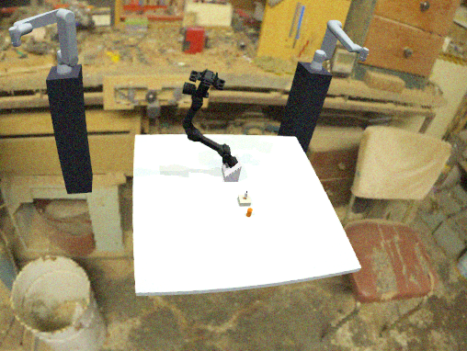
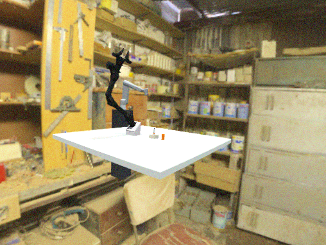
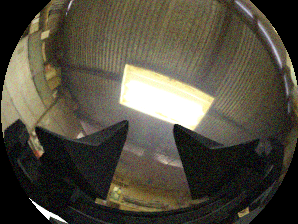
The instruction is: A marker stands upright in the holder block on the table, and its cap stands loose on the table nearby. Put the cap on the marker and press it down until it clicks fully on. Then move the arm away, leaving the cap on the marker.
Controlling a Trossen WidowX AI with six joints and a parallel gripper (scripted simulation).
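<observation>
The orange cap is 27 cm ahead of my gripper tip, 27 cm to the left of it and 78 cm below it.
</observation>
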